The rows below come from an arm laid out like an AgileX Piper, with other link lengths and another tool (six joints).
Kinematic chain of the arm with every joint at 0, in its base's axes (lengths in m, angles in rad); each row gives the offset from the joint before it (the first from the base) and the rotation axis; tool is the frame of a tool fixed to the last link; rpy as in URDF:
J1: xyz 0 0 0.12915 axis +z
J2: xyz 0 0 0 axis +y
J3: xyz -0.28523 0 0.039 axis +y
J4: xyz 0.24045 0 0.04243 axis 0.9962 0 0.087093
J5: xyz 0 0 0 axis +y
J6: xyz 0.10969 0 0.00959 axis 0.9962 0 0.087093
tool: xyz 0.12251 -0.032 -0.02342 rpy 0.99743 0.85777 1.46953
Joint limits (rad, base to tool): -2.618..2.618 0..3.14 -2.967..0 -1.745..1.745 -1.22..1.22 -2.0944..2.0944
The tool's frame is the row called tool.
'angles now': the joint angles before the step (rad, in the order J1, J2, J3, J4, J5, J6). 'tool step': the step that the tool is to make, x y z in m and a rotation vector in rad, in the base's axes. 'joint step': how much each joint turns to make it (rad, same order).
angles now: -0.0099 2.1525 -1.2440 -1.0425 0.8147 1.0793
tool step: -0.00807 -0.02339 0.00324 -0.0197 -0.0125 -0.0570
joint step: -0.0546 0.0000 0.0000 -0.0293 0.0072 0.0263
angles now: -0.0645 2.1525 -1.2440 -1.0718 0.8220 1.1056
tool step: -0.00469 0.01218 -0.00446 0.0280 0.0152 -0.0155
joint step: 0.0199 0.0000 0.0000 0.0557 0.0121 -0.0167
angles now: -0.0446 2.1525 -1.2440 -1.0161 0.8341 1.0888
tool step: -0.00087 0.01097 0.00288 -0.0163 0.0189 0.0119
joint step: 0.0374 0.0000 -0.0001 0.0072 0.0350 0.0000
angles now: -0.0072 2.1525 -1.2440 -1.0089 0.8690 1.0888
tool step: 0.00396 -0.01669 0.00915 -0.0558 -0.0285 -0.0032
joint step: -0.0207 0.0000 0.0000 -0.0837 0.0102 0.0519
